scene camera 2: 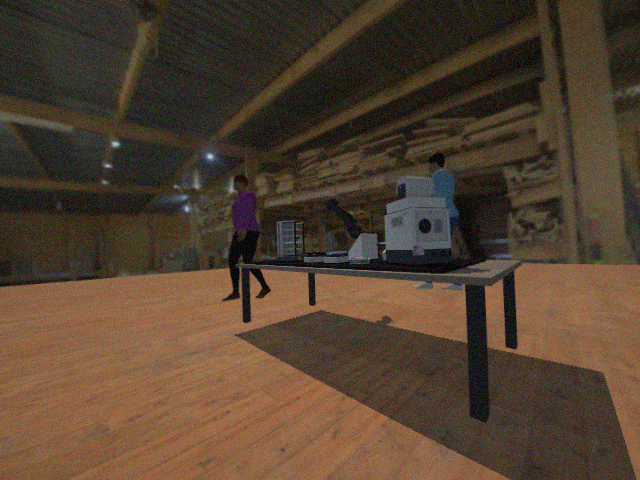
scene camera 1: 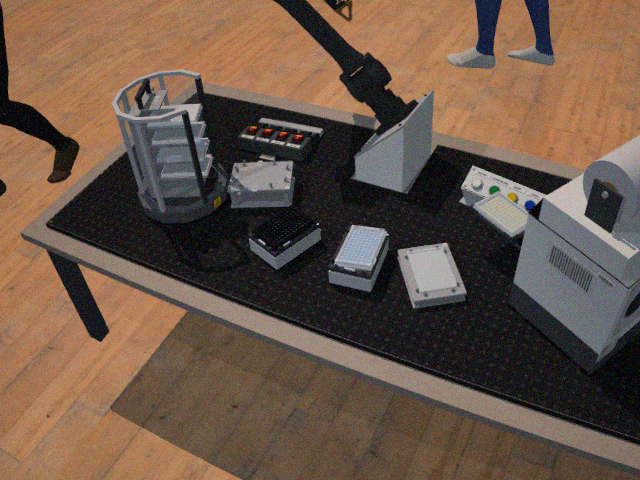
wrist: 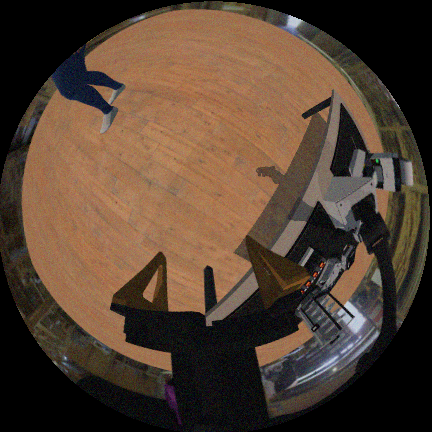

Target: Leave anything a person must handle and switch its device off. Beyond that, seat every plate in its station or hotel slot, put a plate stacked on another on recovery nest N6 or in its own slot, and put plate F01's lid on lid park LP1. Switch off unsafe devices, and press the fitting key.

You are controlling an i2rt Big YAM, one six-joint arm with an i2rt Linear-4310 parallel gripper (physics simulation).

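Pixels of known places: gripper, fingertip midpoint: (scene camera 1: 345, 16) (wrist: 202, 247); arm's base, origin of the base link: (scene camera 2: 363, 240) (scene camera 1: 398, 119) (wrist: 363, 205).
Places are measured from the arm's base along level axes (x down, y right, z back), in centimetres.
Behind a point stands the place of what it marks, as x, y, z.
My gripper (wrist: 202, 247) {-5.6, 39.6, 45.0} is open and empty, out over the floor behind the table; part of it shows at the top edge of scene camera 1. The hotel (scene camera 1: 193, 155) {-5.1, 35.4, -41.8} (scene camera 2: 295, 240) {-2.2, 35.2, -41.4} holds pale shelves or plates; which cannot be told. A blue-welled plate (scene camera 1: 361, 245) {7.3, -9.5, -40.7} lies on a grey block (scene camera 1: 348, 281) {12.2, -9.7, -47.8}. A black-topped plate or rack (scene camera 1: 284, 229) {7.6, 9.4, -43.5} sits on another block. A yellowish plate (scene camera 1: 501, 213) {2.0, -35.9, -22.2} lies tilted against the key panel (scene camera 1: 484, 187) {8.3, -27.5, -7.2}, which has white, green, yellow and blue keys. A switch box (scene camera 1: 279, 147) {11.1, 31.7, -11.6} has several red-lit switches. Labels are unreadable.
A large white device (scene camera 1: 563, 299) {0.6, -55.5, -42.8} (scene camera 2: 408, 227) {-4.0, -63.4, -46.8} stands on the right. A clear-topped station (scene camera 1: 262, 198) {14.0, 25.6, -30.2} and a pale nest (scene camera 1: 408, 273) {11.8, -20.9, -40.0} stand on the mat. A person in purple (scene camera 2: 244, 211) is left of the table; one in light blue (scene camera 2: 444, 191) is behind it.
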